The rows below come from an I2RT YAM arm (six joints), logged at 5 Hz.
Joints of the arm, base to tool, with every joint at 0 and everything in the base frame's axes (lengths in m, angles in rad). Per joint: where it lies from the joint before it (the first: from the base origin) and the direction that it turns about. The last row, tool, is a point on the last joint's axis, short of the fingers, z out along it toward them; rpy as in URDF.
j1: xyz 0 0 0.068 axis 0 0 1
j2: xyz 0.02 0.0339 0.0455 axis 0 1 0
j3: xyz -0.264 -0.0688 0 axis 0 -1 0
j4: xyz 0.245 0.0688 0.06 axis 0 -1 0
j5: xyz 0.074 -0.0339 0.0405 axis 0 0 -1
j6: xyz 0.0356 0 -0.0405 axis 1 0 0
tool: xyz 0 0 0 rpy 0 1.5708 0
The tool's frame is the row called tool.
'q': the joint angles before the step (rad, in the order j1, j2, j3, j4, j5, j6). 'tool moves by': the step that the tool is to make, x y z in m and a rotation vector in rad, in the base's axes. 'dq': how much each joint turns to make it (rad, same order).
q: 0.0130, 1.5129, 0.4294, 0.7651, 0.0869, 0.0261
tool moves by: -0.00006, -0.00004, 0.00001, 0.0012, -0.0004, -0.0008
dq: -0.0001, -0.0002, -0.0003, 0.0004, 0.0003, 0.0014
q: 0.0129, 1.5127, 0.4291, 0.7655, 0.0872, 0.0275
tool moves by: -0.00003, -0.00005, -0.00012, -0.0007, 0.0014, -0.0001
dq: -0.0002, 0.0000, 0.0001, -0.0015, 0.0002, -0.0007
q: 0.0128, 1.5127, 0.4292, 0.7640, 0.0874, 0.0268
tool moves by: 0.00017, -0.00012, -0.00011, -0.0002, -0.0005, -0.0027
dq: -0.0001, 0.0014, 0.0003, 0.0015, 0.0025, 0.0006
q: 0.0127, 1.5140, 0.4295, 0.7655, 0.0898, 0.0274
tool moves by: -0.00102, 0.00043, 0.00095, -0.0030, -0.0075, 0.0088
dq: 0.0007, -0.0059, -0.0046, 0.0066, -0.0067, -0.0055
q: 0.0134, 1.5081, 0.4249, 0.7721, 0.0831, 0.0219
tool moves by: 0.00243, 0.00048, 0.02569, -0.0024, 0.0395, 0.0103
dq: 0.0005, -0.1031, 0.0758, -0.2180, -0.0087, -0.0050
